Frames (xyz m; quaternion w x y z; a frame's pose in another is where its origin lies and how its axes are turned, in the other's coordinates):
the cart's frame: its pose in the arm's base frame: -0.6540 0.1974 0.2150 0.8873 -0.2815 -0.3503 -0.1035
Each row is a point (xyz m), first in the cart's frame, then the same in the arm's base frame.
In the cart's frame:
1: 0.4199 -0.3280 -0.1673
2: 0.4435 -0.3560 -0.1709
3: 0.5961 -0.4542 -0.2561
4: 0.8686 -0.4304 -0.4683
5: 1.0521 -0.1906 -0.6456
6: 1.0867 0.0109 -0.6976
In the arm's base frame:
1: -0.3768 -0.1616 0.5409
2: -0.3682 -0.1863 0.5667
3: -0.2457 -0.3135 0.6616
4: 0.0827 -0.4117 0.7103
5: 0.4085 -0.3140 0.6269
6: 0.5399 -0.1780 0.5334

